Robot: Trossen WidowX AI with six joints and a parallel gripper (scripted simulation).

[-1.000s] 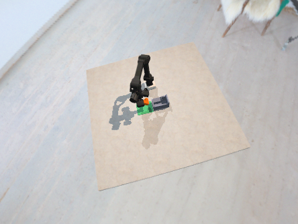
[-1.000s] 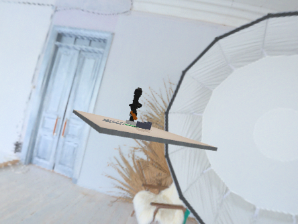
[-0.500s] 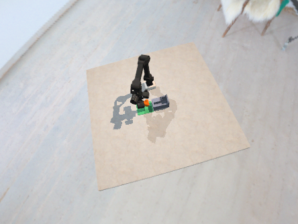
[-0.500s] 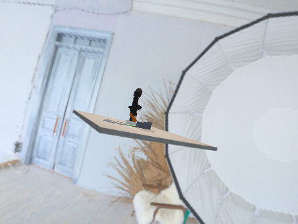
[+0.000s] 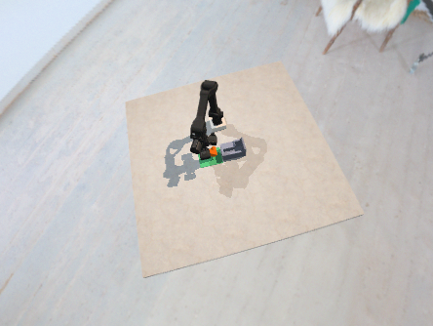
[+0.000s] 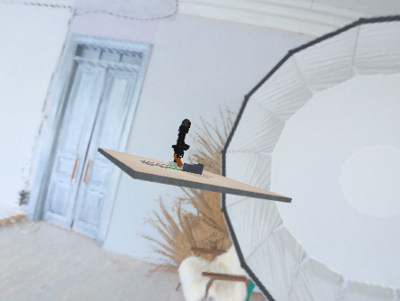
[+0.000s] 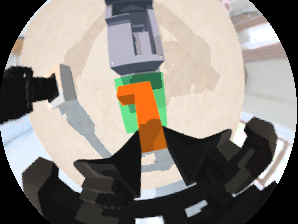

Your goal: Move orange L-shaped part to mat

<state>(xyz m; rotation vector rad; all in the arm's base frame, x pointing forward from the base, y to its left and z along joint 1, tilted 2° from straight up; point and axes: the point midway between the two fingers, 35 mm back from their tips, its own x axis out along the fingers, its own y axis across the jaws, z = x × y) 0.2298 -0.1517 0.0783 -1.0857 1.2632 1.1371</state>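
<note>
Right now my gripper tip is 2 cm to the right of the green mat and 11 cm above it. From my gripper tip the other things lie so: orange L-shaped part: 1 cm behind, 3 cm to the left, 3 cm below.
</note>
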